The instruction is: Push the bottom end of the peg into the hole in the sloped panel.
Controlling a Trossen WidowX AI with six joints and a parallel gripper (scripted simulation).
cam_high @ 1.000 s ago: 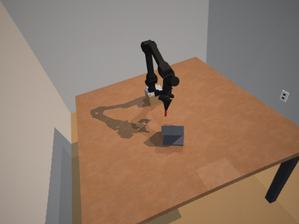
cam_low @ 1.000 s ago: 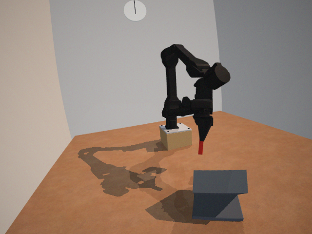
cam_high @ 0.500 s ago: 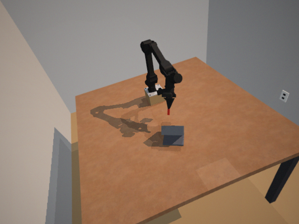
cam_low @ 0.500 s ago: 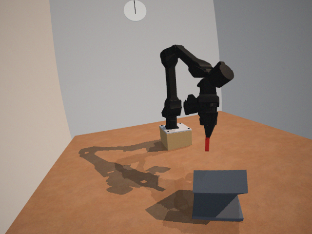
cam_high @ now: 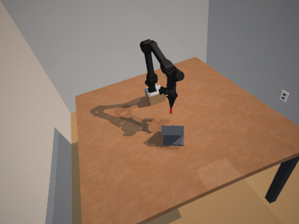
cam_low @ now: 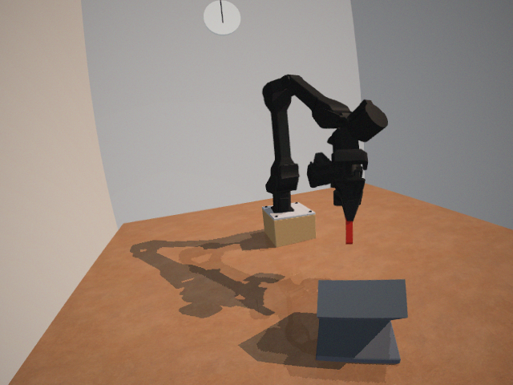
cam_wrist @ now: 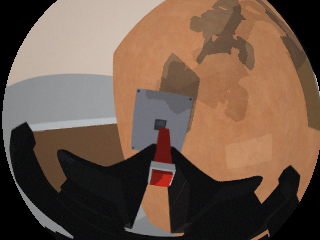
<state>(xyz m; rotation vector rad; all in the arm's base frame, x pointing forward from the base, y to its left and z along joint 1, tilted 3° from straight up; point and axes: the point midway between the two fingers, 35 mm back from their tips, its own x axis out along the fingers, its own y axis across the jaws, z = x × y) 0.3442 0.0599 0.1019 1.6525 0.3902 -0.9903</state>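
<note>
Now: gripper tip 10 cm short of the grey sloped panel, 10 cm above it and 3 cm to the left of it. Round my gripper tip: red peg 1 cm behind, 1 cm above.
</note>
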